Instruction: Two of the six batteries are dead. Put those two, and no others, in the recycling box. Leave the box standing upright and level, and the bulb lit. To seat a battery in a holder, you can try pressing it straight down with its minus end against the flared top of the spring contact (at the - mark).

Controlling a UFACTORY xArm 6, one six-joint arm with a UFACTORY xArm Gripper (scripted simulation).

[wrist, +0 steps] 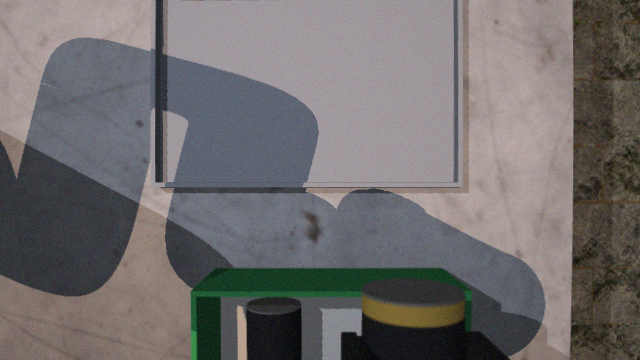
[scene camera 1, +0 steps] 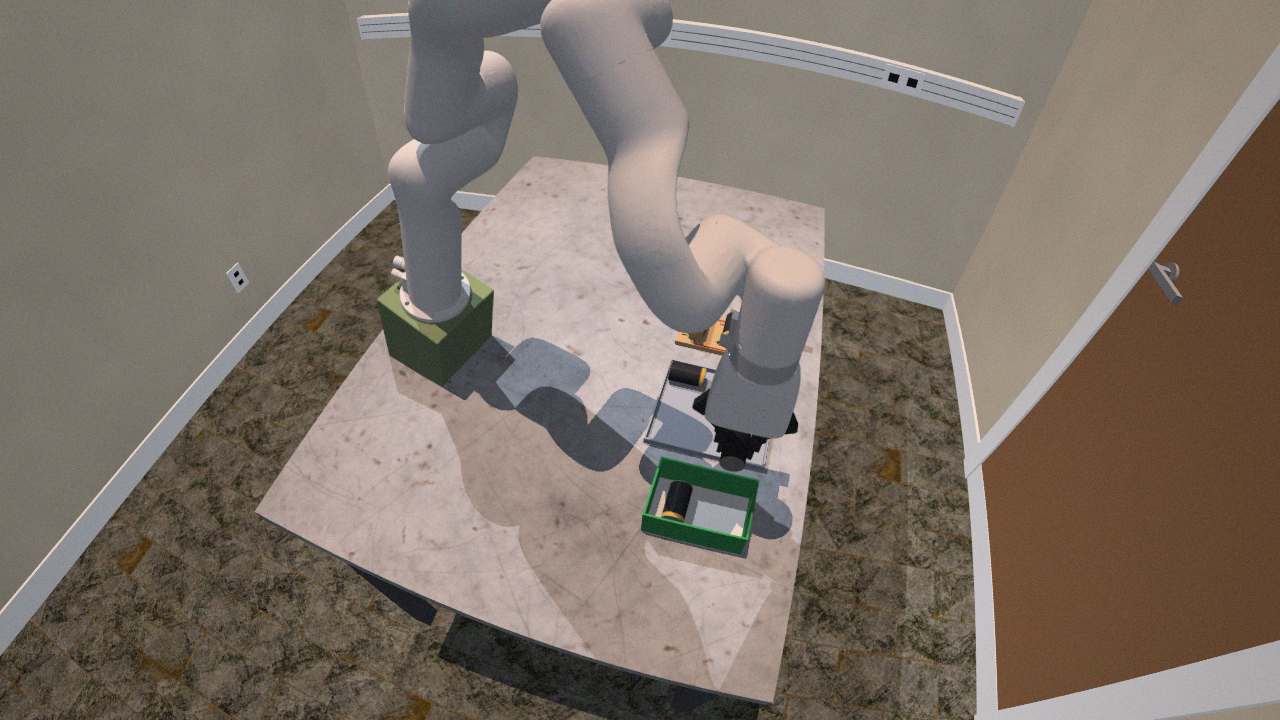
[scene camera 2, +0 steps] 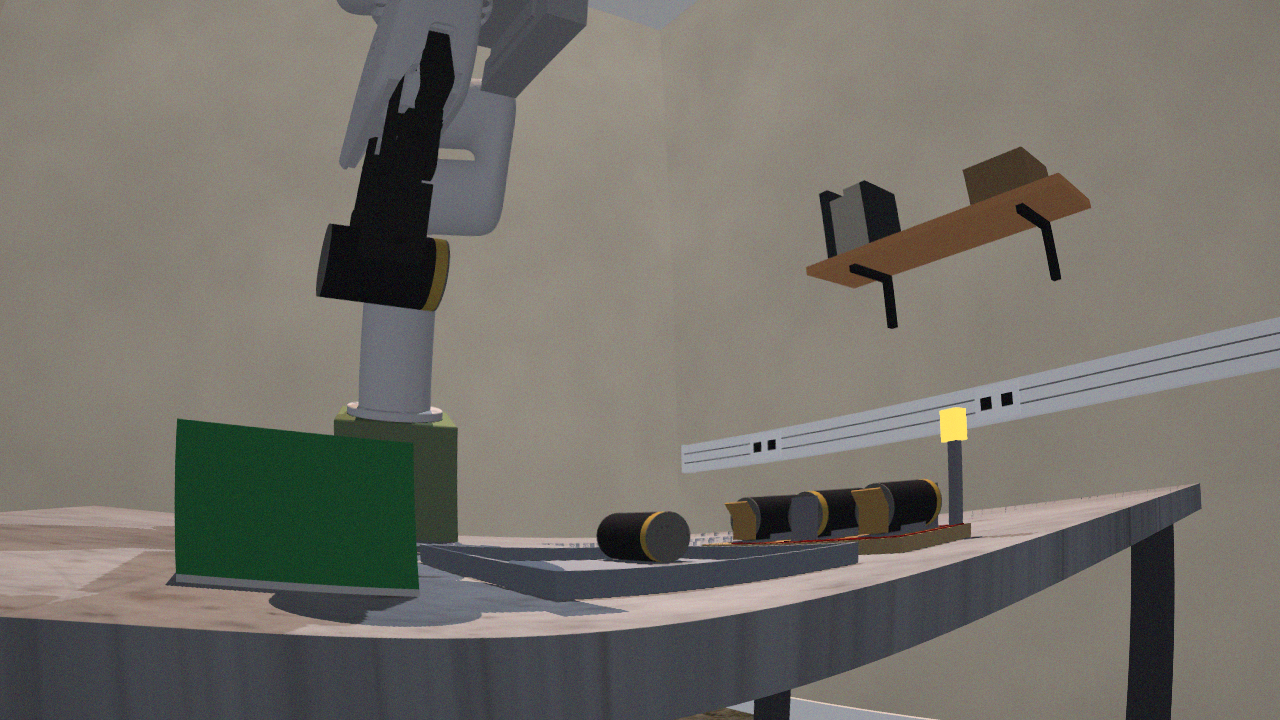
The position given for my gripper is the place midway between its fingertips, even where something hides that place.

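Observation:
My gripper (scene camera 2: 379, 277), also it (scene camera 1: 735, 447). Grey tray (scene camera 2: 709, 566), again it (wrist: 236, 100), and it (scene camera 1: 674, 422). Green recycling box (scene camera 2: 255, 507). Battery (scene camera 1: 679, 494). Battery (scene camera 2: 341, 275). Battery (scene camera 2: 643, 536). Battery (scene camera 2: 836, 508). Battery (scene camera 2: 912, 501). Battery (scene camera 2: 771, 512).

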